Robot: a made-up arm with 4 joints. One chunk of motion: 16 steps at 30 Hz.
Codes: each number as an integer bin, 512 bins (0 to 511) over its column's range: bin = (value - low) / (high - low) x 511, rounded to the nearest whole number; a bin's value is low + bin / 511 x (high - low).
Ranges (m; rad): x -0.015..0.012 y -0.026..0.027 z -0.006..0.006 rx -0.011..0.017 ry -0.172..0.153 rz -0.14..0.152
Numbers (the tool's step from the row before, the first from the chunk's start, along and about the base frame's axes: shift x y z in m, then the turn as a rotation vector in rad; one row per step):
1: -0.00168 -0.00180 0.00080 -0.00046 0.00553 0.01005
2: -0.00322 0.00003 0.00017 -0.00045 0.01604 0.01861
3: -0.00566 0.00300 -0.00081 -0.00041 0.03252 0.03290
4: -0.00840 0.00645 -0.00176 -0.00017 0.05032 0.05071
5: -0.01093 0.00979 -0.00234 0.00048 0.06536 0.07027
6: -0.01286 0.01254 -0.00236 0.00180 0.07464 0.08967
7: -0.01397 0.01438 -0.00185 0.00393 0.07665 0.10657
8: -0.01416 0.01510 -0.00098 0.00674 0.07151 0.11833
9: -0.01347 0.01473 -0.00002 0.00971 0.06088 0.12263
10: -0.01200 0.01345 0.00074 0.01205 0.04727 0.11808
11: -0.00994 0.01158 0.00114 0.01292 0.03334 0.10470
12: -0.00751 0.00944 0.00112 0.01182 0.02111 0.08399
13: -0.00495 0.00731 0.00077 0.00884 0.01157 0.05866
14: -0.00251 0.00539 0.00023 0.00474 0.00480 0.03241
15: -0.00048 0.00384 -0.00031 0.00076 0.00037 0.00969
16: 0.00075 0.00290 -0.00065 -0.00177 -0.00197 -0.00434
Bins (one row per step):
1: 252 233 290 192 279 263
2: 223 251 263 193 296 278
3: 177 280 221 193 322 303
4: 125 313 181 198 350 334
5: 77 345 156 210 373 368
6: 41 372 155 234 388 402
7: 19 389 177 272 391 431
8: 16 396 214 324 383 452
9: 29 393 255 378 366 460
10: 57 380 287 421 345 452
11: 96 362 304 437 323 428
12: 142 342 303 416 304 392
13: 190 321 288 362 289 348
14: 236 303 265 287 278 302
15: 275 288 242 215 271 262
16: 298 279 228 168 267 237

